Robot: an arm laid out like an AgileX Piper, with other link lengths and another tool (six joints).
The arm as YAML. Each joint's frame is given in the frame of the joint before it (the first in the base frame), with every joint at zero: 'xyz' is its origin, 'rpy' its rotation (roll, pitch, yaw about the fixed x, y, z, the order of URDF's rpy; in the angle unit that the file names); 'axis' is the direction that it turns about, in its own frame. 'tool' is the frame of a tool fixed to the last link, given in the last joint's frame.
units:
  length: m
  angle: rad
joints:
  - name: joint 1
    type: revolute
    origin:
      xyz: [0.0, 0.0, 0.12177]
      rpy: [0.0, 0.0, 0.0]
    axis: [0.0, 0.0, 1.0]
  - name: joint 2
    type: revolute
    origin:
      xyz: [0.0, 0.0, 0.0]
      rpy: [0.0, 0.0, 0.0]
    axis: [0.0, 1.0, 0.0]
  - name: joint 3
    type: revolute
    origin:
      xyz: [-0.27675, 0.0, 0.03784]
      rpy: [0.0, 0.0, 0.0]
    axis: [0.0, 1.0, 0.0]
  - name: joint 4
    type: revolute
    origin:
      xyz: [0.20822, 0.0, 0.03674]
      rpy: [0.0, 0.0, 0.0]
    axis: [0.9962, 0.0, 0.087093]
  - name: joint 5
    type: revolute
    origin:
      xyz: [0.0, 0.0, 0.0]
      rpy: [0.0, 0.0, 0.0]
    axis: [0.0, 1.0, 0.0]
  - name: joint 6
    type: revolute
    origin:
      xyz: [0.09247, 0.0, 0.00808]
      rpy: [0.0, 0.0, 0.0]
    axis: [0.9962, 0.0, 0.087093]
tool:
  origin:
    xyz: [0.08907, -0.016, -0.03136]
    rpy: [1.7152, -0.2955, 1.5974]
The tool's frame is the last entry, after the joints.
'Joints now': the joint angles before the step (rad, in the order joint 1, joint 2, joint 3, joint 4, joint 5, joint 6). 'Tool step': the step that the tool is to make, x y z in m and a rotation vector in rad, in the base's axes. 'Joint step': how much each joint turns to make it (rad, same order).
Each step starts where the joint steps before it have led.
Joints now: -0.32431 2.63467 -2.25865 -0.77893 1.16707 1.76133
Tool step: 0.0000 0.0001 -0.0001 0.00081 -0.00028 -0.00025
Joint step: -0.00008 -0.00004 0.00020 0.00084 -0.00018 0.00007
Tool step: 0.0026 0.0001 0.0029 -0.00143 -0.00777 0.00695
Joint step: 0.00131 0.00004 -0.01384 0.00304 0.00025 -0.00900
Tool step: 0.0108 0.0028 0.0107 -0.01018 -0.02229 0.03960
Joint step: 0.01187 0.00275 -0.05369 0.00643 0.00077 -0.04057
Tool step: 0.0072 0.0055 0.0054 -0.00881 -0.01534 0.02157
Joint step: 0.01577 0.00004 -0.02196 -0.00210 -0.00004 -0.00732
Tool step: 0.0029 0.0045 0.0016 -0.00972 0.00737 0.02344
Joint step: 0.01330 0.00008 -0.00356 -0.00856 0.00019 -0.01186
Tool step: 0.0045 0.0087 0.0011 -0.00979 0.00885 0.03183
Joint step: 0.02233 0.00023 -0.00150 -0.00918 0.00014 -0.01088
